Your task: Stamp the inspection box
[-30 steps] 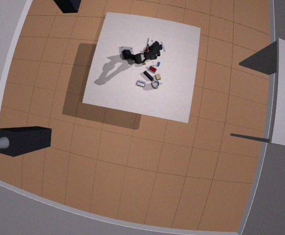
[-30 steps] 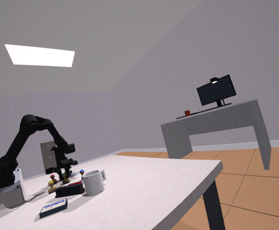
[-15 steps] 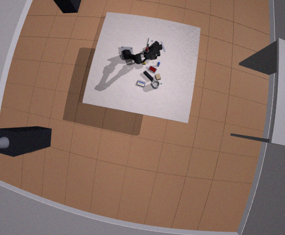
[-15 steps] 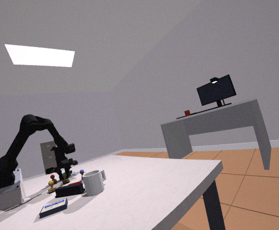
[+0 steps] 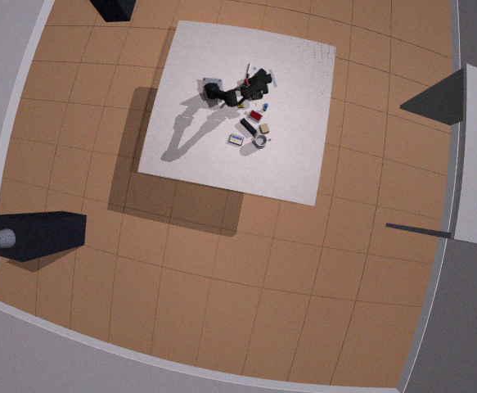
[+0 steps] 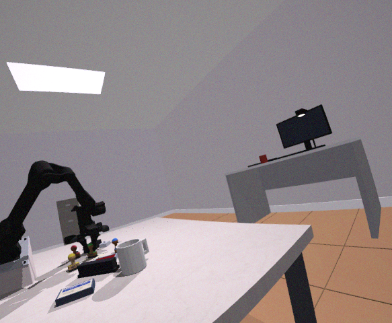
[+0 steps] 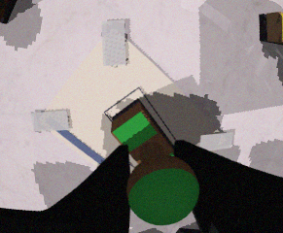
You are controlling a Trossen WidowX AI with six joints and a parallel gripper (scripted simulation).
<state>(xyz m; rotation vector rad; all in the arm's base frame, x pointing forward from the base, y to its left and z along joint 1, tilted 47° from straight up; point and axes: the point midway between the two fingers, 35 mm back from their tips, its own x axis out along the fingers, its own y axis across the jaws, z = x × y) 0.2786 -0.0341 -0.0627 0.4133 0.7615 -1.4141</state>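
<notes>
Right now the pale card is 30 mm below my gripper tip. The rest, counted from my gripper tip: yellow-knobbed stamp (80 mm to the right, 80 mm behind); then green-knobbed stamp (right at my gripper tip); then red-knobbed stamp (100 mm to the left, 70 mm behind).
</notes>
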